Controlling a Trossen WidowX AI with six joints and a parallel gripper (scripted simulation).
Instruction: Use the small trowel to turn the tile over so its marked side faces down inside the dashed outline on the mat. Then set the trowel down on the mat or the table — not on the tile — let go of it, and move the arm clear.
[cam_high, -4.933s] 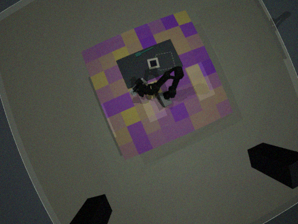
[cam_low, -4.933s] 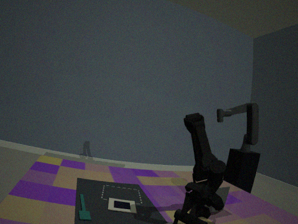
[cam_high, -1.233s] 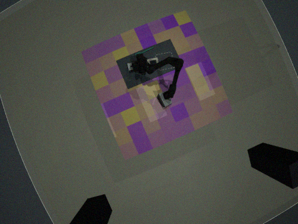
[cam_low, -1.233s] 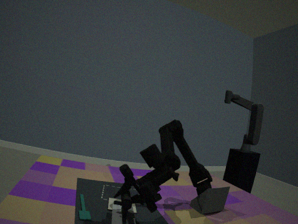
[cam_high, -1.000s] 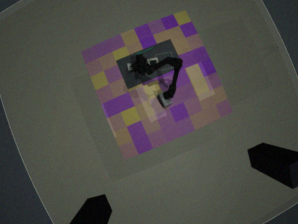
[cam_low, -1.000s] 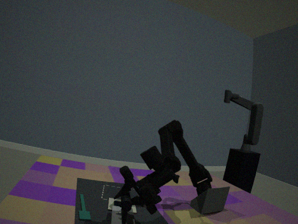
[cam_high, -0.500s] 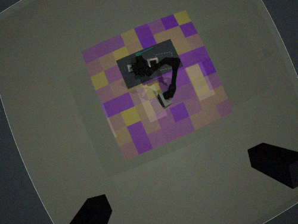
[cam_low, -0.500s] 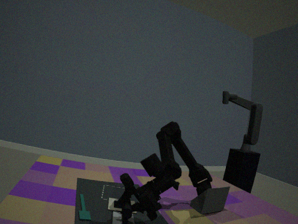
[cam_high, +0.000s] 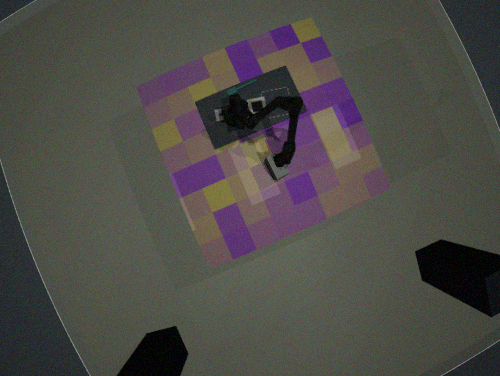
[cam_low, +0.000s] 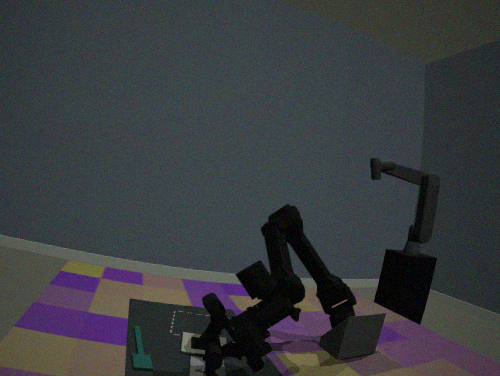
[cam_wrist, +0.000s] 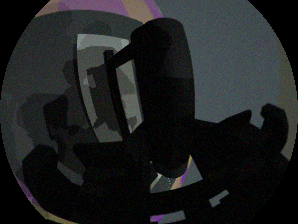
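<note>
Now: gripper tip 110 mm to the left of the dark mat, 70 mm above it and 20 mm past it. Round my gripper tip: trowel (120 mm ahead, 70 mm to the right, 50 mm below); then white tile (140 mm to the right, 50 mm below, 40 mm behind).
</note>
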